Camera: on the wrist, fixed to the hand. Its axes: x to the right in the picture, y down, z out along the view.
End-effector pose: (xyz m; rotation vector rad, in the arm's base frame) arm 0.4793 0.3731 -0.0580 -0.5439 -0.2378 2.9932
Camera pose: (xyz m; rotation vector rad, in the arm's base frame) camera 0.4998 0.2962 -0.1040 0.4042 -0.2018 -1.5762
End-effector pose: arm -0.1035 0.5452 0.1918 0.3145 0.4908 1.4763
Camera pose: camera -0.1946 0.5359 0.1997 -0.8289 -0.1809 -3.0088
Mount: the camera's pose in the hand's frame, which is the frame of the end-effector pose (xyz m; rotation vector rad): -0.0123 0.0822 -0.0393 0.0297 0.0054 1.6377
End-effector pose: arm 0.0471 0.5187 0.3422 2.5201 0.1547 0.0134
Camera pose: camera 0.0420 0.4735 0.4221 1.9556 -1.8369 0.6366
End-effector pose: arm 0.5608 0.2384 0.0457 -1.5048 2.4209 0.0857
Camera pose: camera 0.4848 0.2784 0.0784 0.7730 2.8557 0.3388
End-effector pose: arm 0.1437 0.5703 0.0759 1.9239 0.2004 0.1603
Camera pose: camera 0.1287 0.5750 0.1665 1.6469 -1.4077 1.2060
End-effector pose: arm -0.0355 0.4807 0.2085 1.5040 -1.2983 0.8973
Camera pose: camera -0.1169 0.5207 0.2238 0.1143 -2.4518 1.8217
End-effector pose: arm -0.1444 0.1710 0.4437 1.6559 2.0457 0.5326
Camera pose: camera -0.0985 0.1751 0.5232 2.9925 0.2232 0.9051
